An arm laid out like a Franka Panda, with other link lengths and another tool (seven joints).
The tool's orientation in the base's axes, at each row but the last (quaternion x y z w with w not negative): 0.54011, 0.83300, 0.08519, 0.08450; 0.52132, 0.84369, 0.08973, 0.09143; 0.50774, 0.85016, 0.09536, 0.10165; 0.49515, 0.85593, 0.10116, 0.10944; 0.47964, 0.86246, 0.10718, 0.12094; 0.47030, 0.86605, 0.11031, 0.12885; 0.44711, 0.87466, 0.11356, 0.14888; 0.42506, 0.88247, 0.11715, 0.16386; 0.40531, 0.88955, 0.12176, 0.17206; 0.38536, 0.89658, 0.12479, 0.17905; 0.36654, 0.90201, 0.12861, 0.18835; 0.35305, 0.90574, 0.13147, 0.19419; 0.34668, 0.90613, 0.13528, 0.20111
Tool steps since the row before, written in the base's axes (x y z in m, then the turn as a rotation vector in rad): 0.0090, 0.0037, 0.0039, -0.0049, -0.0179, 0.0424; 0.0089, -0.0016, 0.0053, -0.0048, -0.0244, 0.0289; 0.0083, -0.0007, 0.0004, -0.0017, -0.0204, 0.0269; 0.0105, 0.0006, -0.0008, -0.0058, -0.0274, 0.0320; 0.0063, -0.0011, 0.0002, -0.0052, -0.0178, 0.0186; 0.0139, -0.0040, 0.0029, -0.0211, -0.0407, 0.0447; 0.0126, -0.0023, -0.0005, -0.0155, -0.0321, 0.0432; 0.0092, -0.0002, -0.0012, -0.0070, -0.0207, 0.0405; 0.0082, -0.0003, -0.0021, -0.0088, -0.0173, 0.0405; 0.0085, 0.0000, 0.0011, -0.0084, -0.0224, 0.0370; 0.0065, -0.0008, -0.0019, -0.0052, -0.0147, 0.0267; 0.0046, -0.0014, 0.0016, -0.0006, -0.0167, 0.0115; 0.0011, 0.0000, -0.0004, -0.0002, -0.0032, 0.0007
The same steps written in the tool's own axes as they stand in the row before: -0.0004, 0.0104, -0.0015, -0.0165, -0.0016, -0.0432; -0.0057, 0.0083, -0.0030, -0.0215, -0.0078, -0.0305; -0.0045, 0.0068, 0.0018, -0.0193, -0.0038, -0.0275; -0.0045, 0.0087, 0.0038, -0.0238, -0.0092, -0.0340; -0.0042, 0.0045, 0.0017, -0.0145, -0.0078, -0.0205; -0.0110, 0.0097, 0.0015, -0.0286, -0.0243, -0.0519; -0.0088, 0.0079, 0.0049, -0.0244, -0.0157, -0.0479; -0.0053, 0.0060, 0.0047, -0.0199, -0.0036, -0.0413; -0.0048, 0.0046, 0.0052, -0.0162, -0.0027, -0.0418; -0.0057, 0.0059, 0.0026, -0.0194, -0.0071, -0.0389; -0.0044, 0.0027, 0.0044, -0.0136, -0.0036, -0.0276; -0.0045, 0.0023, 0.0005, -0.0141, -0.0080, -0.0122; -0.0006, 0.0005, 0.0009, -0.0022, -0.0022, -0.0010
